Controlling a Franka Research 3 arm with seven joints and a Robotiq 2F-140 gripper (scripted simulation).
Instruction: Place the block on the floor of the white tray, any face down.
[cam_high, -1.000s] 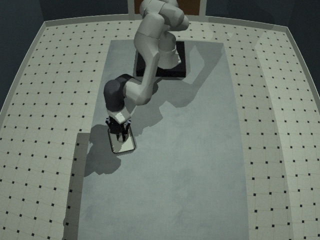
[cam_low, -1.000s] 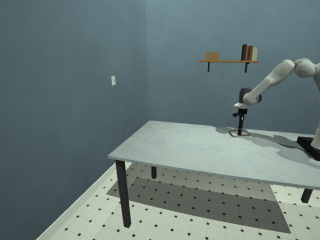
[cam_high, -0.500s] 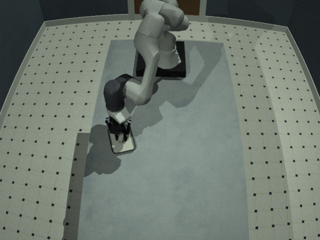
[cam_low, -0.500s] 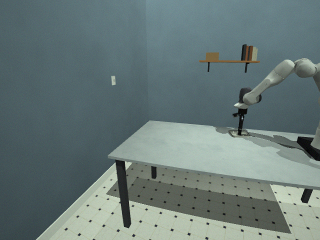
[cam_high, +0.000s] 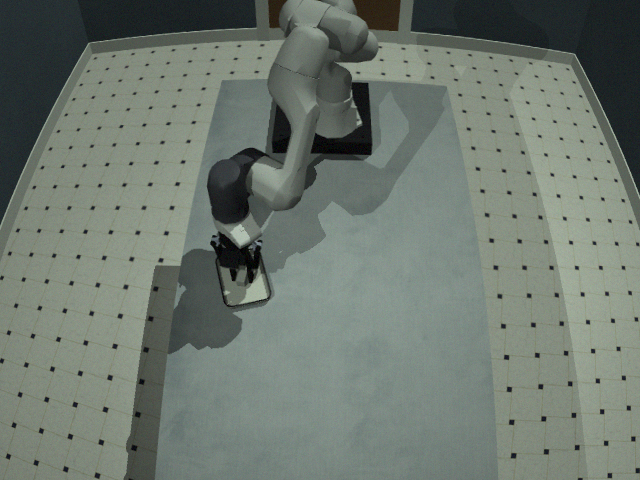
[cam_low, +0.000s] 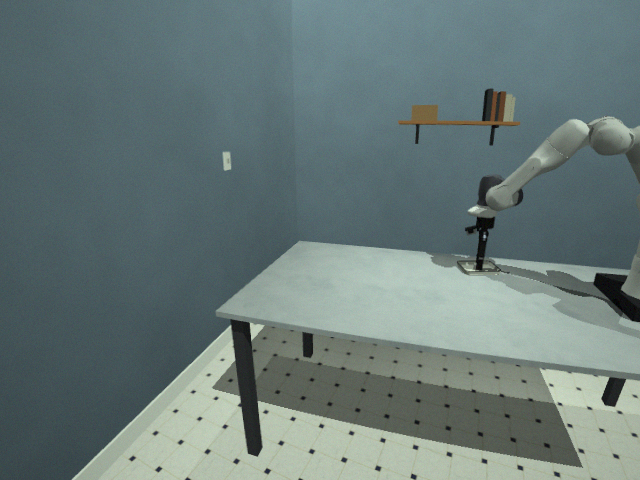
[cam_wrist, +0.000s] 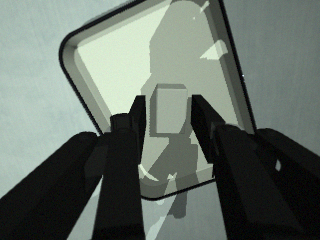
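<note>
Right now my hand is 30 mm above the block. From my hand the other things lie so: white tray 30 mm below.
</note>
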